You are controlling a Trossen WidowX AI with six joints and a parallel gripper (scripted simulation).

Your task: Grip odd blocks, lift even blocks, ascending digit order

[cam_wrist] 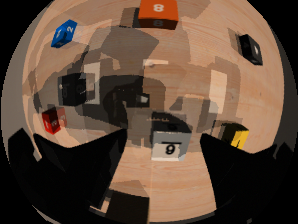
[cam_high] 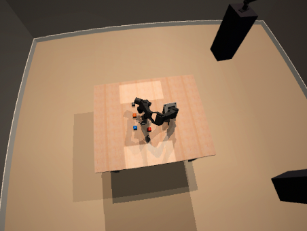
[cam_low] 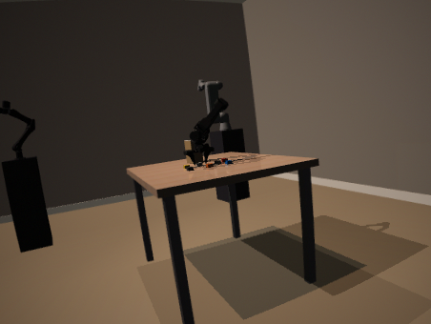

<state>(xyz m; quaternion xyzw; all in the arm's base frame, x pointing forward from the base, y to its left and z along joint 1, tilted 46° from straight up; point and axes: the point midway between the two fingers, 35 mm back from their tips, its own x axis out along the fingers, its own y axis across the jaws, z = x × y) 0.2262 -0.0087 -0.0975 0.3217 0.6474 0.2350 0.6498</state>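
The orange block lies 120 mm ahead of my gripper tip. From my gripper tip the other things lie so: yellow block 90 mm to the right, 10 mm behind; then grey block 100 mm to the left, 50 mm ahead; then black block 120 mm to the right, 100 mm ahead.
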